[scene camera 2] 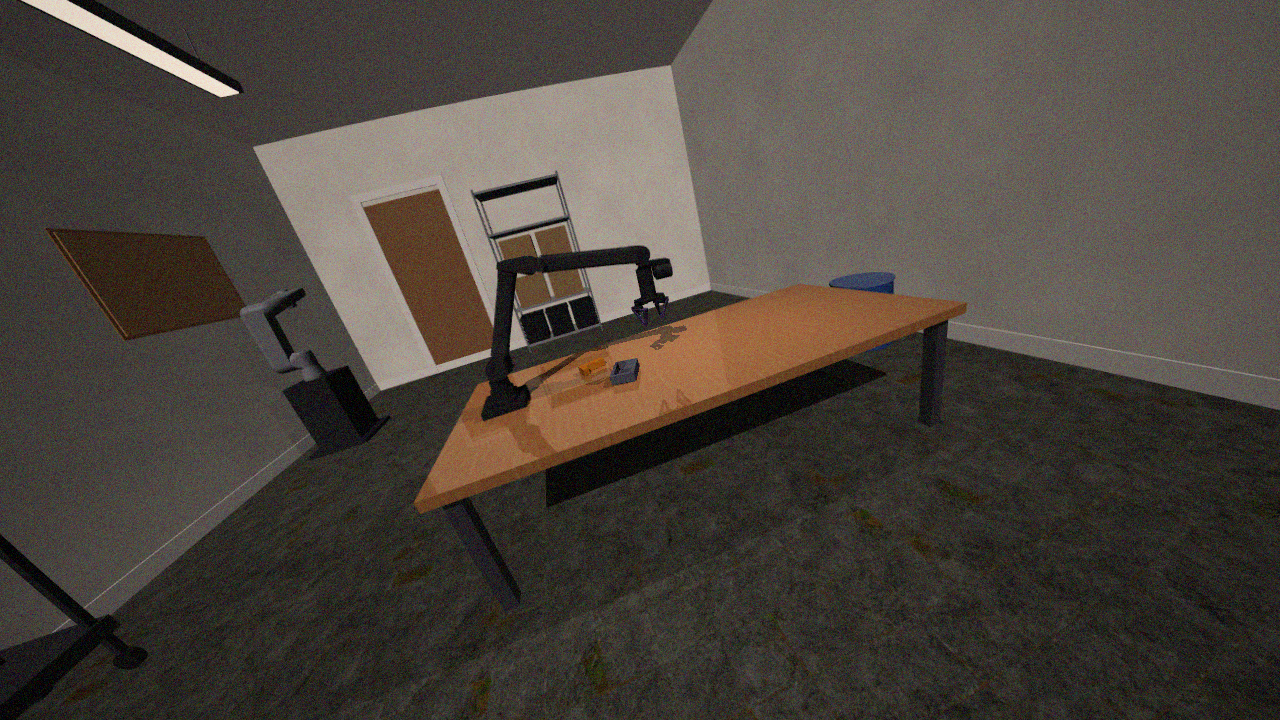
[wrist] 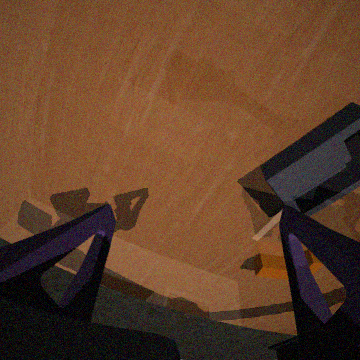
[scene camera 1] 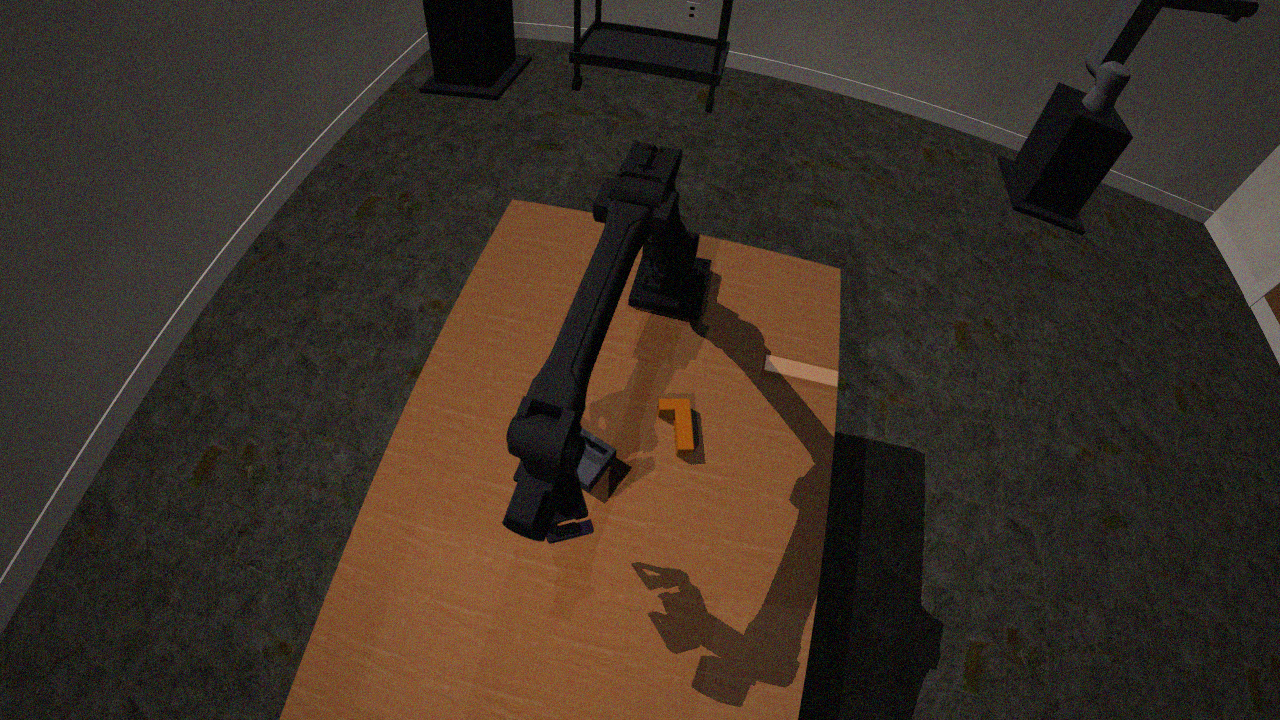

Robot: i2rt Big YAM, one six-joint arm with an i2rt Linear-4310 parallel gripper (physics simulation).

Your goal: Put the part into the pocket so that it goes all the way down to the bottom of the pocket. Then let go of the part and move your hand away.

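Seen in the pictures: gripper, fingertip midpoint: [scene camera 2: 654,322] [wrist: 194,214] [scene camera 1: 563,509]; arm's base at its link origin: [scene camera 2: 506,398] [scene camera 1: 671,279].
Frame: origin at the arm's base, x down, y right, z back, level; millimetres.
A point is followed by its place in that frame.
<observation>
The orange L-shaped part [scene camera 1: 682,428] {z -360, x -2, y -101 mm} [scene camera 2: 592,367] {z -348, x 16, y -86 mm} [wrist: 272,265] {z -385, x 4, y -97 mm} lies on the table, apart from the pocket block; in the wrist view the right finger partly covers it. The grey block with the pocket [scene camera 1: 592,465] {z -483, x -8, y 40 mm} [scene camera 2: 625,379] {z -444, x 14, y 157 mm} [wrist: 301,174] {z -492, x -8, y 66 mm} stands beside the part. The arm covers some of it in scene camera 1, and the wrist view cuts it off at the right edge. My gripper [scene camera 1: 567,526] {z -620, x -128, y 48 mm} [scene camera 2: 652,315] {z -620, x -128, y 48 mm} [wrist: 194,214] {z -620, x -128, y 48 mm} is open and empty. It hangs well above the table, off to the side of the block away from the arm's base.
The wooden table [scene camera 1: 483,617] {z -810, x 28, y 148 mm} [scene camera 2: 769,344] {z -975, x 28, y 233 mm} carries the arm's base [scene camera 1: 669,288] {z -41, x -17, y -4 mm} [scene camera 2: 505,401] {z -9, x -10, y 59 mm} at one end. The arm's dark shadow falls across the table and past its edge. A pale strip [scene camera 1: 801,369] lies at the table's right edge in scene camera 1.
</observation>
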